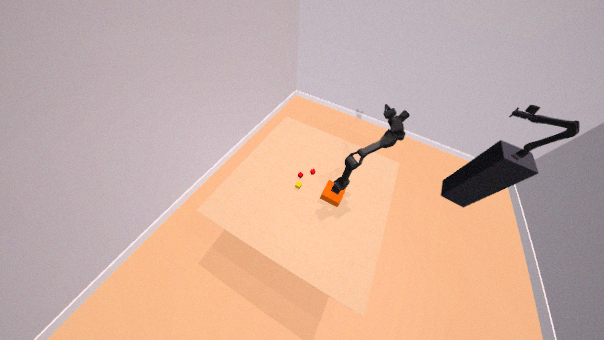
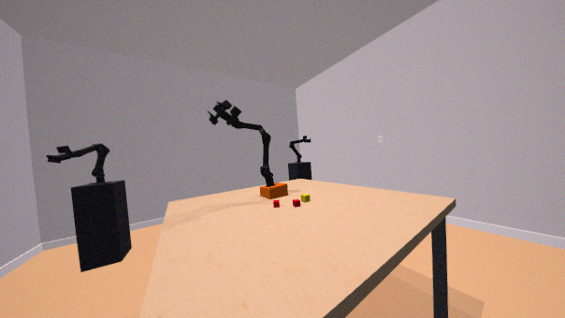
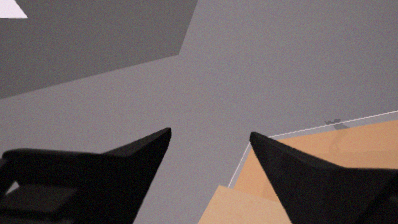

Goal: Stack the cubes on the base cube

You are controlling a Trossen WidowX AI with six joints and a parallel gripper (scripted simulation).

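Right now the yellow base cube is 62 cm below my gripper tip, 46 cm to the left of it and 32 cm ahead of it.
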